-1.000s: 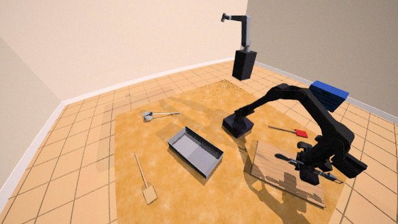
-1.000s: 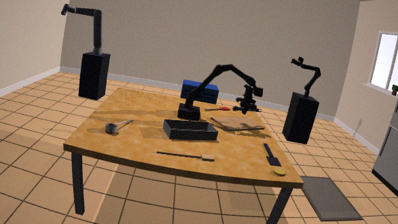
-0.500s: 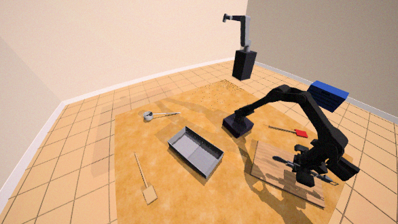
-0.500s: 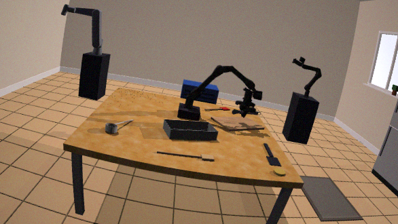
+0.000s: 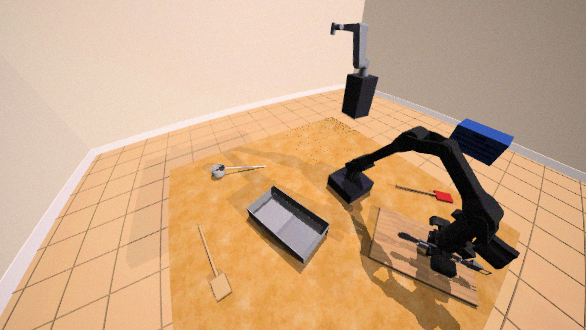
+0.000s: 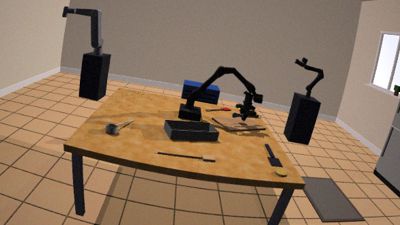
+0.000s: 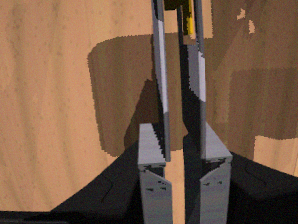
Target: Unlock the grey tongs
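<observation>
The wooden board lies 30 mm behind my gripper tip, 20 mm to the right of it and 40 mm below it. Also, from my gripper tip: grey roasting tin (380 mm ahead, 360 mm to the right, 20 mm below); then black spatula (480 mm ahead, 160 mm to the left, 40 mm below); then red spatula (320 mm behind, 160 mm to the right, 40 mm below).
</observation>
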